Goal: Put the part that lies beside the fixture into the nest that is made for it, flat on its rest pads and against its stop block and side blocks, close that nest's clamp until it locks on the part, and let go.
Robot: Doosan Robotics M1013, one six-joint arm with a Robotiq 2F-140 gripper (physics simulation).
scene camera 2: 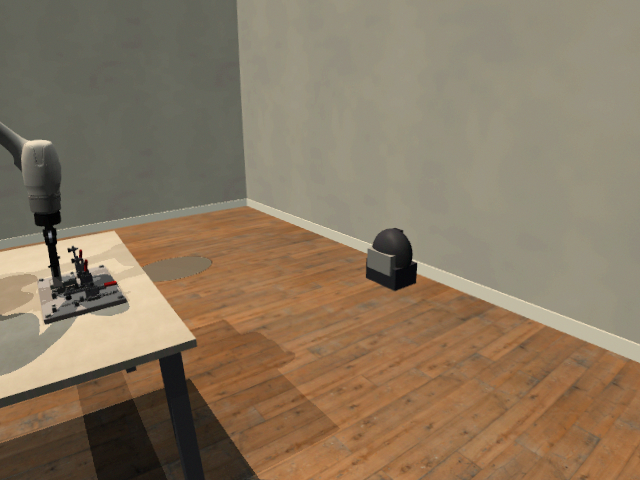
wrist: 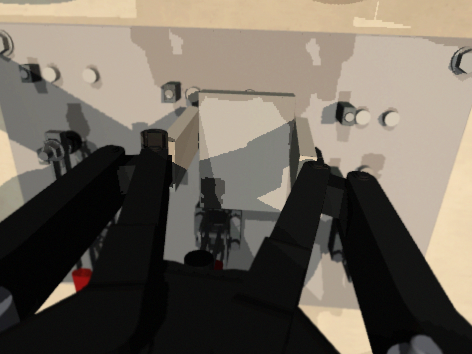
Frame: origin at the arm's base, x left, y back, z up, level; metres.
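Where they show: gripper, fingertip midpoint: (scene camera 2: 57,282) (wrist: 245,131).
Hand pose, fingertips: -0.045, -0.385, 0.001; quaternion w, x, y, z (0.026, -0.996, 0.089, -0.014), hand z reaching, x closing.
Observation:
Things, the pixels of their centre, and the offset from my fingertips, as dx, dy, dz. "*": a spot on its surface instead. Level surfaces: height alone.
- grey rectangular part, body centre: (wrist: 244,153) (scene camera 2: 62,281) -0.002, -0.015, -0.001
- grey fixture plate, body centre: (wrist: 221,183) (scene camera 2: 78,290) -0.027, -0.052, -0.037
- small dark block, body centre: (wrist: 169,93) -0.050, +0.028, -0.011
- round pad, body centre: (wrist: 194,94) -0.037, +0.024, -0.026
- dark clamp, surface spot: (wrist: 218,227) * -0.029, -0.078, -0.010
- pale table, its level: dz -0.044
A grey rectangular part (wrist: 245,150) is between the two finger pads of my gripper (wrist: 245,131) (scene camera 2: 55,281), which is shut on it. The part looks about level over the middle of the grey fixture plate (wrist: 415,82) (scene camera 2: 77,312). The nest under it is mostly hidden, and I cannot tell whether the part touches the rest pads. A small dark block (wrist: 171,92) and a round pad (wrist: 193,94) show at its upper left corner. A dark clamp (wrist: 218,227) shows at its lower edge. In the scene view a clamp arm (scene camera 2: 72,250) stands raised beside my fingers.
Other round pads (wrist: 391,118) (wrist: 90,75) and a dark block (wrist: 345,113) stand on the plate. Another clamp (wrist: 54,147) is at the left. Red clamp handles (scene camera 2: 85,265) (scene camera 2: 110,283) stand close to the gripper. The fixture sits on the pale table (scene camera 2: 149,330).

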